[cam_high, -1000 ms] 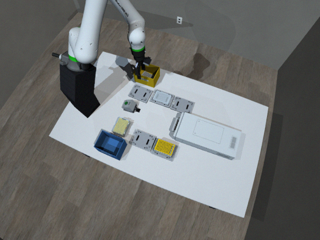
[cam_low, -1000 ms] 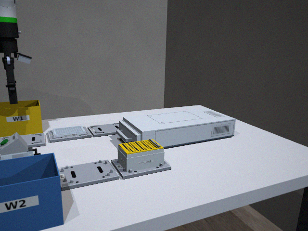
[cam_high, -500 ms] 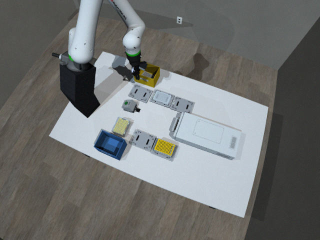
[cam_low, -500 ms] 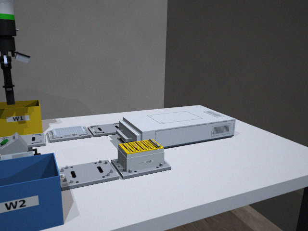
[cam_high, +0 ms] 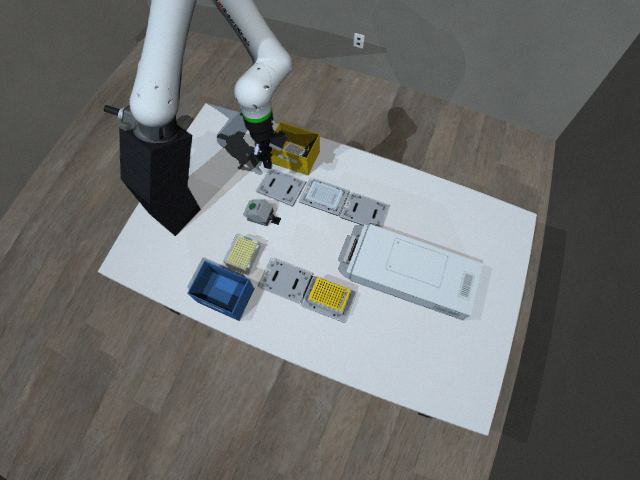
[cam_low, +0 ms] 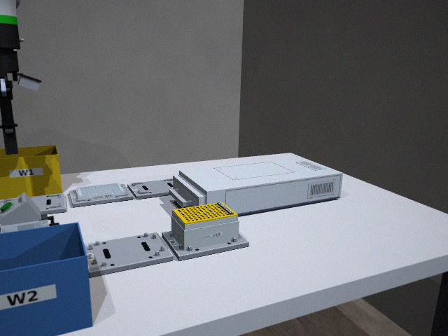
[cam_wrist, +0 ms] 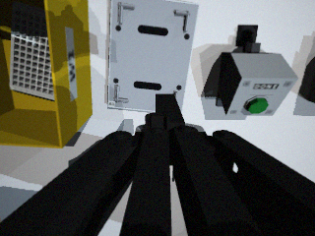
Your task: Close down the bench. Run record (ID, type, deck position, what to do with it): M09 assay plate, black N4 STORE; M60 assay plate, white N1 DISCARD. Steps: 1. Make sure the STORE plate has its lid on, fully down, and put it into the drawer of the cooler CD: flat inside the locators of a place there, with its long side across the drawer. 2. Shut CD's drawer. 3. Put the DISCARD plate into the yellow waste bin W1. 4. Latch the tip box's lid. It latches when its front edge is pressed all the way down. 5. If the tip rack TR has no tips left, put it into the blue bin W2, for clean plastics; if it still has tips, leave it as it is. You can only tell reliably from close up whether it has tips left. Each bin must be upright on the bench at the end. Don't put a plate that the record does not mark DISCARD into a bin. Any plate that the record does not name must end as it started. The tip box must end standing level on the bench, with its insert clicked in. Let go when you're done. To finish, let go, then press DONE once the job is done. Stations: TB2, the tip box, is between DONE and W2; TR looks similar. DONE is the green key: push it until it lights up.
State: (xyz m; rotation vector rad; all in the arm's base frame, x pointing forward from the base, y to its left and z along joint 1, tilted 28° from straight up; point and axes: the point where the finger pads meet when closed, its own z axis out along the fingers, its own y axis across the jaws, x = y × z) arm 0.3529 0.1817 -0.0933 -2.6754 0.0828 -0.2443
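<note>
Right now the green done key is 3 cm behind my hand, 13 cm to the right of it and 12 cm below it. Also, from my hand: yellow bin W1: 4 cm ahead, 17 cm to the left, 15 cm below; white plate: 4 cm ahead, 18 cm to the left, 18 cm below; deck nest: 3 cm ahead, 1 cm to the left, 18 cm below.
</note>
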